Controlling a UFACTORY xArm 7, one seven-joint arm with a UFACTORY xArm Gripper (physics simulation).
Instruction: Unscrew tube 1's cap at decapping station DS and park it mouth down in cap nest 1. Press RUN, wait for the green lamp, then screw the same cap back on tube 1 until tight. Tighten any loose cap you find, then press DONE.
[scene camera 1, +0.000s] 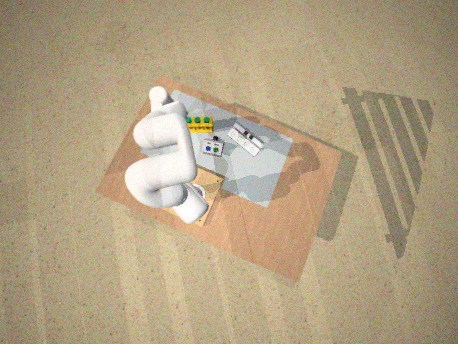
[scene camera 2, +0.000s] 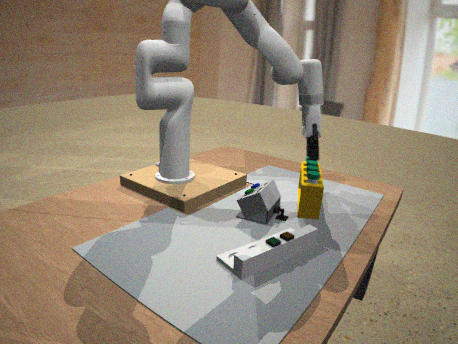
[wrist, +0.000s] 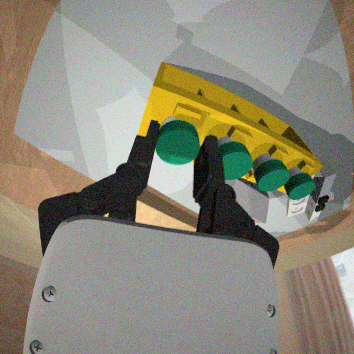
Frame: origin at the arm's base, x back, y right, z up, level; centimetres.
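Where they show: gripper, fingertip midpoint: (scene camera 2: 312, 159) (wrist: 178, 141); arm's base, origin of the base link: (scene camera 2: 175, 177).
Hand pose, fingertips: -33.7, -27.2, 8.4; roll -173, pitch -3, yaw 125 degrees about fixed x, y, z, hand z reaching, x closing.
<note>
Each offset is from my fingertips to the top centre of the thing, as dx, dy, dz.
A yellow tube rack @(-3.4, +7.1, -1.4) (scene camera 1: 201, 128) (scene camera 2: 309, 201) (wrist: 197, 95) stands on the grey mat and holds several grey tubes with green caps. My gripper (wrist: 178, 141) (scene camera 2: 312, 157) points straight down over the rack's far end and is shut on the green cap @(+0.3, +0.2, +0.4) (wrist: 177, 142) of the end tube. That cap sits on its tube, whose grey rim shows just beneath it. Three more capped tubes @(-2.1, +4.8, +0.4) (wrist: 233, 159) @(-4.6, +9.4, +0.4) (wrist: 271, 173) @(-7.1, +14.0, +0.4) (wrist: 299, 185) stand in a row beside it. In the overhead view the arm hides the gripper.
A grey button box @(+3.5, +23.2, -3.3) (scene camera 1: 212, 147) (scene camera 2: 258, 203) with a blue button @(+6.2, +21.6, -4.2) (scene camera 1: 208, 149) and a green button @(+5.0, +26.0, -4.2) (scene camera 1: 216, 149) stands near the rack. A white cap-nest block @(-10.2, +38.3, -6.3) (scene camera 1: 245, 140) (scene camera 2: 258, 259) with round recesses and two dark squares lies further out. The arm's wooden base plate (scene camera 2: 206, 185) is behind.
</note>
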